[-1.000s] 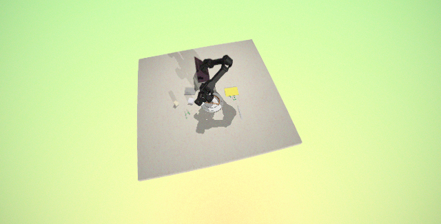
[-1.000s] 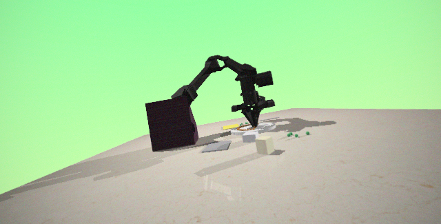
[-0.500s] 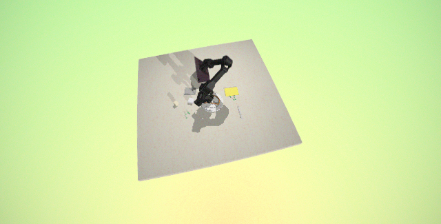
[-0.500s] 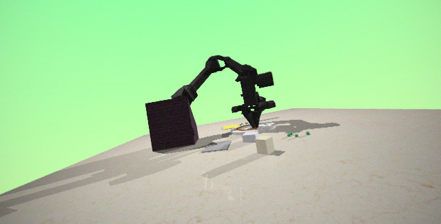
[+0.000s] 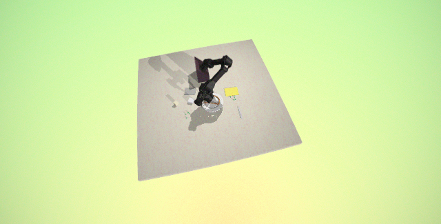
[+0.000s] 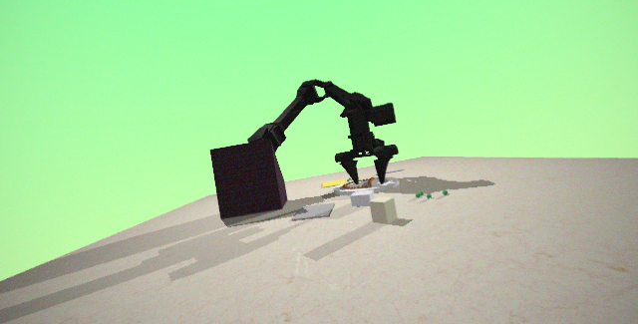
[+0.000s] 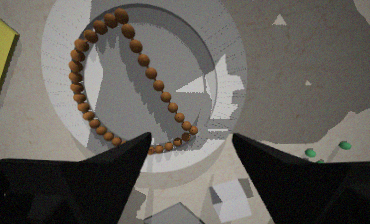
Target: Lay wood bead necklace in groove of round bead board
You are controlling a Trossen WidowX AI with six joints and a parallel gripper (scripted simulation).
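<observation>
Now: the round white bead board 60 mm to the left of my gripper tip and 10 mm below it. From my gripper tip the other things lie so: cream cube: 250 mm to the right, 30 mm behind; yellow card: 260 mm to the left, 90 mm behind, 20 mm below; grey flat plate: 160 mm behind, 120 mm to the right, 20 mm below.
</observation>
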